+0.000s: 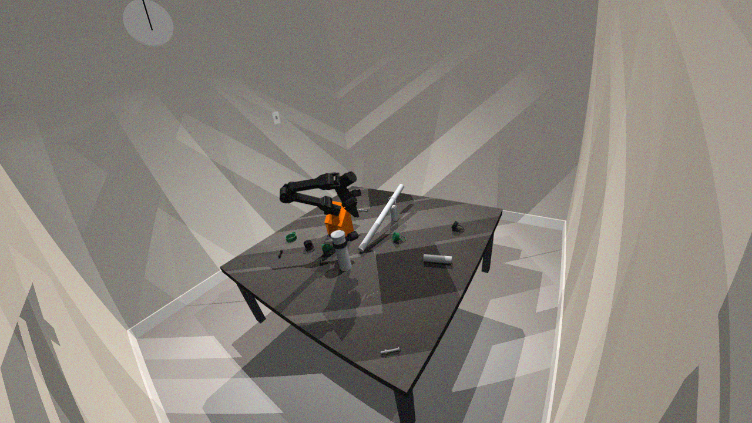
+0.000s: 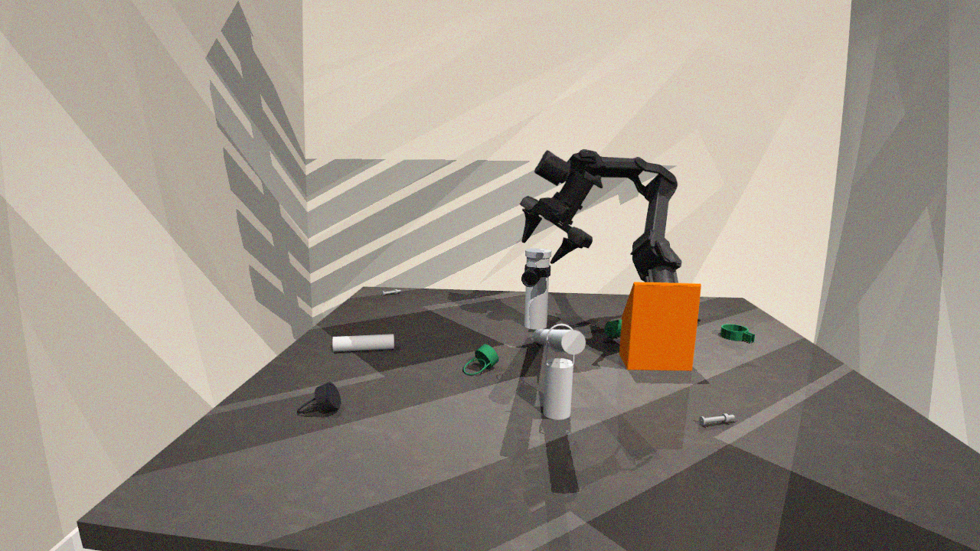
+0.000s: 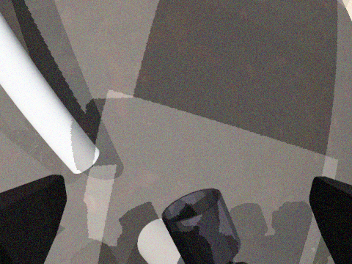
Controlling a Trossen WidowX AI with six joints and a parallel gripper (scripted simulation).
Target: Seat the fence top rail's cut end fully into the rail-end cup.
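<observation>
Right now my gripper tip is 80 mm to the left of the dark rail-end cup, 70 mm above it and 10 mm short of it. Also, from my gripper tip: white tube 390 mm ahead, 200 mm below, 110 mm to the left; green band 530 mm behind, 210 mm below, 110 mm to the right; line post 370 mm to the left, 120 mm below, 50 mm behind.
</observation>
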